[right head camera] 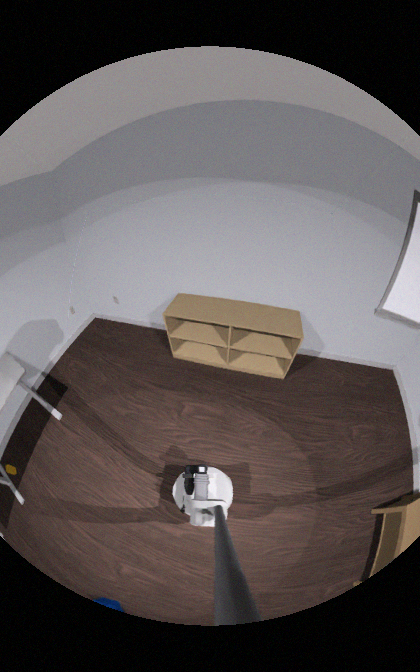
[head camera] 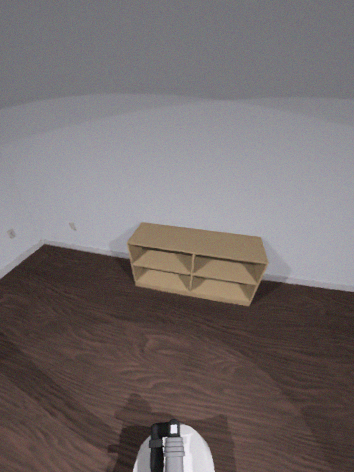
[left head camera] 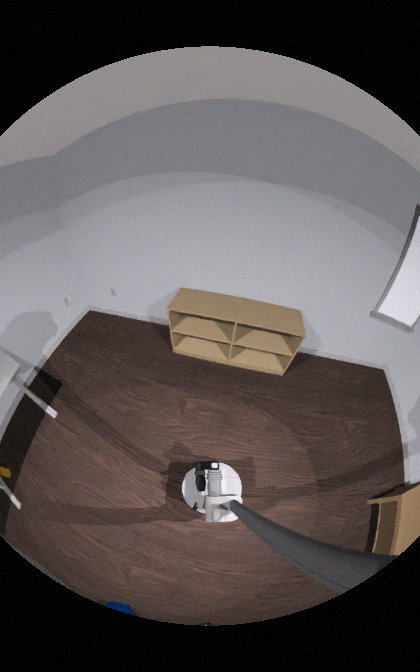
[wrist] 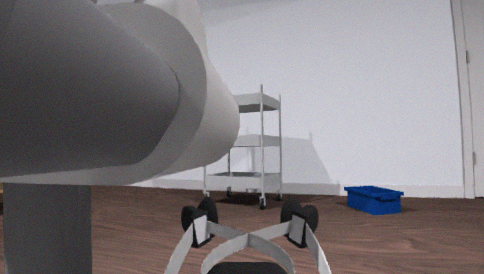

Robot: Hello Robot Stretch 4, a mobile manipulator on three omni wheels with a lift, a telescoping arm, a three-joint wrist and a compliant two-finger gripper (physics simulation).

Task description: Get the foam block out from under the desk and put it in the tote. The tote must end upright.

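Frame: origin at the robot's base, x right, y ahead, z up, level; millimetres.
Seen in the pictures: gripper, between the fingertips: point(left head camera: 202, 510) point(wrist: 249, 212).
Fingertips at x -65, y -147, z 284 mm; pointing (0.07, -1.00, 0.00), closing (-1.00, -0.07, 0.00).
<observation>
A point is followed by its place in that frame.
The foam block appears as a small yellow piece point(left head camera: 5, 471) @[x -2135, y -521, z 46 mm] point(right head camera: 11, 469) on the floor at the far left edge, under the desk and close to a leg. The white desk point(left head camera: 5, 369) @[x -1732, y 445, z 692 mm] point(right head camera: 9, 376) is cut off by the left edge of both side head views. The blue tote point(wrist: 374, 201) @[x -660, y -1402, z 49 mm] point(left head camera: 120, 608) point(right head camera: 108, 604) stands upright on the floor near the wall, at the right of the wrist view and at the bottom edge of the side head views. My gripper point(wrist: 249, 212) @[x -65, y -147, z 284 mm] is open and empty, apart from both block and tote.
A low wooden shelf unit point(head camera: 200, 239) @[x 263, y 1372, z 582 mm] point(left head camera: 235, 309) @[x 194, y 1339, z 583 mm] point(right head camera: 231, 313) stands against the wall ahead. Another wooden unit point(left head camera: 407, 520) point(right head camera: 407, 525) stands at the right. A wheeled metal cart point(wrist: 261, 120) @[x -37, y -1534, z 524 mm] stands left of the tote in the wrist view, with a door point(wrist: 476, 100) @[x -1590, y -1818, z 674 mm] at the right.
</observation>
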